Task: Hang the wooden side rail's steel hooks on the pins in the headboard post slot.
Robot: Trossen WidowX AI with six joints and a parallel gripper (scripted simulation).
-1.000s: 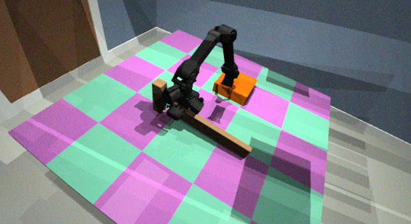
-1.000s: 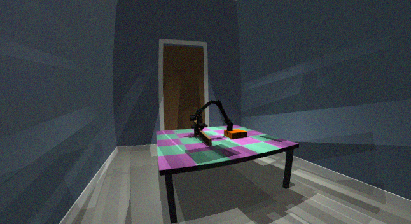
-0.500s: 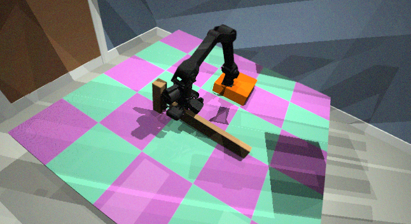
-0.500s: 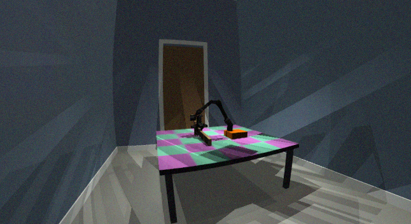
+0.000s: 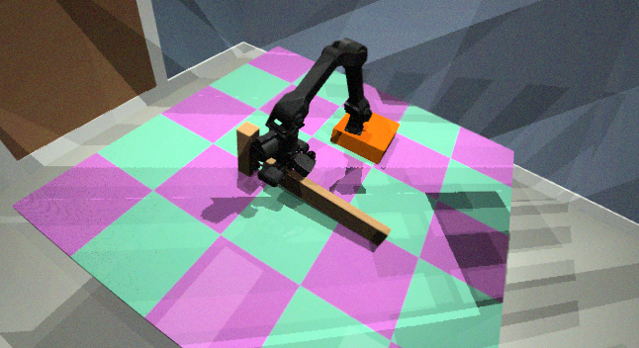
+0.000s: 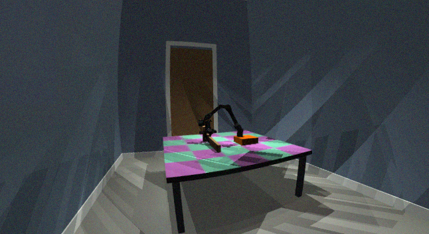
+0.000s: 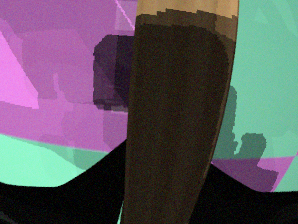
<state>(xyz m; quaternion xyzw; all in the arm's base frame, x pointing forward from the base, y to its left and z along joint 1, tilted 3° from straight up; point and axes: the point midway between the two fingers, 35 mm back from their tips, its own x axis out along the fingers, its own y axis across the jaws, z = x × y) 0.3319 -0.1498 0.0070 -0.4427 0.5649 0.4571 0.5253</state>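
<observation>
Right now my gripper tip is 20 mm past the wooden headboard post, 130 mm to the left of it and 40 mm below it.
</observation>
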